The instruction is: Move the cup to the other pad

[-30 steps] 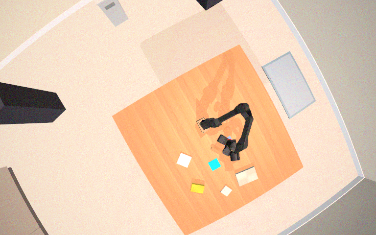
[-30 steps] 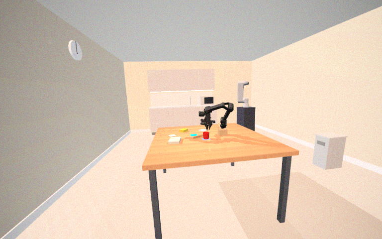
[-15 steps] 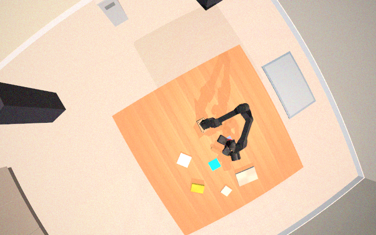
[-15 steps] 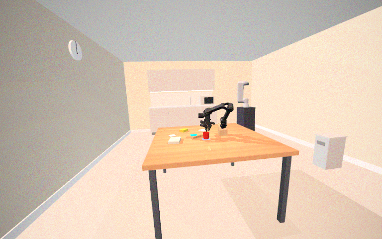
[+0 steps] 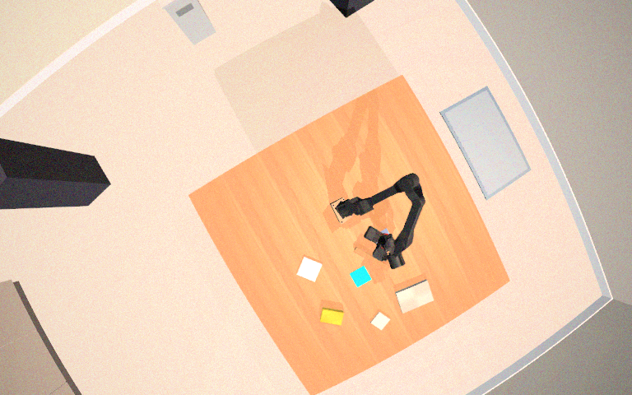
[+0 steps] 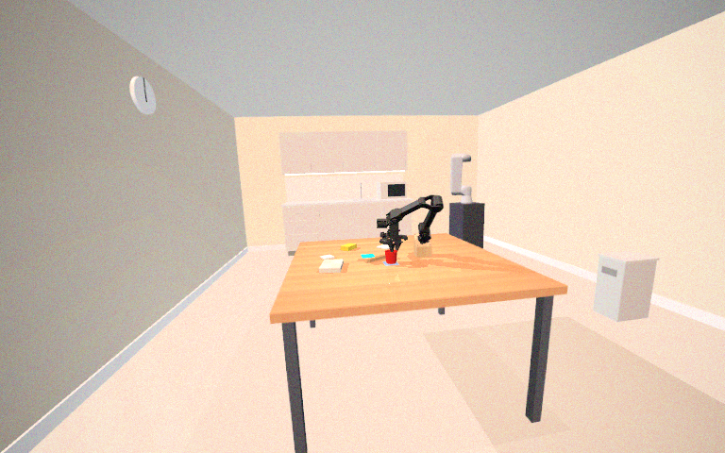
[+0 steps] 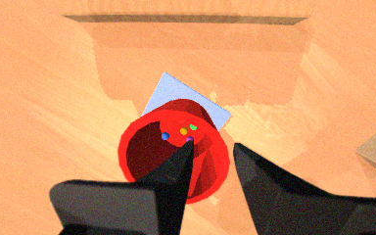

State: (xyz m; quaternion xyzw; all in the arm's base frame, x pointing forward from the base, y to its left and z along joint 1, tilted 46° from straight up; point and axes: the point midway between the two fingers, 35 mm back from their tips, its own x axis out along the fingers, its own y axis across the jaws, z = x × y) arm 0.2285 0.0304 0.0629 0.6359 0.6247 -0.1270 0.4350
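My gripper tip is now 30 mm short of the red cup, 20 mm above it and 10 mm to the right of it. From my gripper tip the other things lie so: long wooden block 90 mm to the right, 70 mm ahead, 50 mm below; light blue pad 60 mm below, 30 mm ahead, 20 mm to the left; cyan pad 190 mm to the right, 110 mm ahead, 60 mm below.
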